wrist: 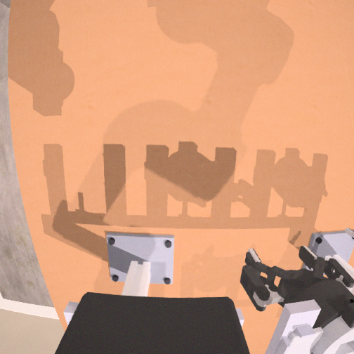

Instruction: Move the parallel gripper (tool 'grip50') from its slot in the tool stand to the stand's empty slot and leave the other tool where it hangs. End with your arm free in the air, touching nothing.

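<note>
A large black block [152, 325] on my wrist fills the bottom centre and hides what lies behind it. No fingers of mine show, and I cannot tell whether a tool is coupled. The parallel gripper cannot be made out directly. Pale stand parts [70, 312] show at both sides of the block. The black adaptive gripper [320, 290] hangs at lower right, its fingers apart, beside a pale stand arm [300, 312]. The stand's shadow [240, 221] shows an open slot at left and tool-like shapes in the middle and right slots.
The stand's left foot plate [155, 244], with bolts and a pale upright [136, 282], stands on the orange table top [150, 65]. Its right foot plate [327, 242] is partly behind the adaptive gripper. The table's edge runs down the left side, with grey floor [12, 225] beyond.
</note>
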